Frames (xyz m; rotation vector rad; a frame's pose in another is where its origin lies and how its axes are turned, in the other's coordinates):
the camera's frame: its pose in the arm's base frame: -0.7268 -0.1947 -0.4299 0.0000 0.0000 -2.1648
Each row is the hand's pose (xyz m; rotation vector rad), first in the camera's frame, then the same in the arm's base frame.
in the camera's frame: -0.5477 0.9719 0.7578 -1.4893 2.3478 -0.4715
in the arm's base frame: 0.3852 -0.2848 0.3279 -1.4471 -2.5444 0.6581
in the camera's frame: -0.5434 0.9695 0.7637 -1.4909 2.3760 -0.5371
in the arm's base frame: 0.3808 -0.2870 0.3338 -1.4350 -2.4945 0.6306
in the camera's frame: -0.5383 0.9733 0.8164 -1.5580 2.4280 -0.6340
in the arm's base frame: 0.3811 -0.2933 0.3865 -1.3725 -2.4428 0.5276
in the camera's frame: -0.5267 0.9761 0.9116 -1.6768 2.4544 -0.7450
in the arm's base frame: 0.3769 -0.3045 0.4817 -1.2609 -2.4041 0.4146
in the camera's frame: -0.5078 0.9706 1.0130 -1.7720 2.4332 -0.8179
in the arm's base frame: 0.3617 -0.3171 0.5831 -1.1641 -2.3917 0.3664
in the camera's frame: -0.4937 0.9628 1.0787 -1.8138 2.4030 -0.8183
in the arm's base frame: 0.3474 -0.3244 0.6488 -1.1228 -2.4110 0.3656
